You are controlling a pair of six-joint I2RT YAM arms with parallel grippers.
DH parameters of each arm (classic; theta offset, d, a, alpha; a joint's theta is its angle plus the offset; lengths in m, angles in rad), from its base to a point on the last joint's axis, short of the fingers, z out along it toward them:
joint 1: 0 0.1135 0.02 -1.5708
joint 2: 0 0 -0.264 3.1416
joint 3: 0.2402 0 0.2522 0
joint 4: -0.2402 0 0.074 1.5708
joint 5: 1.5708 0 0 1.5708
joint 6: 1.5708 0.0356 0 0
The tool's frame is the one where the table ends.
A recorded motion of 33 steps. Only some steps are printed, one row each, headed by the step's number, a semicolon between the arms.
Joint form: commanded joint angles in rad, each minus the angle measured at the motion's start. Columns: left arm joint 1, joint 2, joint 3, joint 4, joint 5, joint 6; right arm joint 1, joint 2, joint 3, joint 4, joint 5, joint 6.
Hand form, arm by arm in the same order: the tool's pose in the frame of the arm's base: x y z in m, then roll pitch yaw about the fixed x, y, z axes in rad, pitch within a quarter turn. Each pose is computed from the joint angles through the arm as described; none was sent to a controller.
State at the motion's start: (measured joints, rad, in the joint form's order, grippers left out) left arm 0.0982 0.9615 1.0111 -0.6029 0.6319 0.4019; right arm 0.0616 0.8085 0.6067 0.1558 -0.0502 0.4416
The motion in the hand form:
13: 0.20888 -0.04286 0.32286 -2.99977 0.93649 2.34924; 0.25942 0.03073 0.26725 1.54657 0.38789 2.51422
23: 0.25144 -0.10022 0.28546 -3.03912 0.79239 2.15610; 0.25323 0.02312 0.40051 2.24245 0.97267 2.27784
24: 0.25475 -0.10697 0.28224 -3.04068 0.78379 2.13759; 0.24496 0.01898 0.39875 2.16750 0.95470 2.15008
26: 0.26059 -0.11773 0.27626 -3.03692 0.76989 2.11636; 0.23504 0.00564 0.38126 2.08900 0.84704 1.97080
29: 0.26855 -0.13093 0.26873 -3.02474 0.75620 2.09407; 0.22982 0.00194 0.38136 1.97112 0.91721 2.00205
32: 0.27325 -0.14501 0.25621 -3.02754 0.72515 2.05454; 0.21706 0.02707 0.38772 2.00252 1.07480 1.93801
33: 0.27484 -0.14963 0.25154 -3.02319 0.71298 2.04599; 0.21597 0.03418 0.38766 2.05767 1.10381 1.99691
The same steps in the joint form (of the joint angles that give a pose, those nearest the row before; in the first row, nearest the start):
13: -0.1972 0.1263 0.0429 -0.2061 0.0348 0.1010; -0.0544 0.4263 -0.0160 0.5266 -0.8948 0.7722
23: -0.4087 0.3722 0.0857 -0.1201 -0.0822 0.1386; 0.0242 0.3482 0.6483 -0.6124 0.0127 0.0344
24: -0.4291 0.3961 0.0933 -0.1104 -0.0890 0.1399; 0.0164 0.3078 0.6074 -0.5843 0.0549 0.0898
26: -0.4591 0.4379 0.1062 -0.0934 -0.0978 0.1383; -0.0330 0.2492 0.5074 -0.5466 0.0808 0.2238
29: -0.4913 0.4943 0.1280 -0.0747 -0.0999 0.1377; -0.0706 0.2083 0.4488 -0.4353 -0.0626 0.1450
32: -0.5294 0.5485 0.1350 -0.0569 -0.1175 0.1499; 0.0892 0.1666 0.4415 -0.4322 0.2154 0.0491
33: -0.5412 0.5685 0.1383 -0.0531 -0.1218 0.1524; 0.1277 0.1697 0.4481 -0.4491 0.2503 0.0213

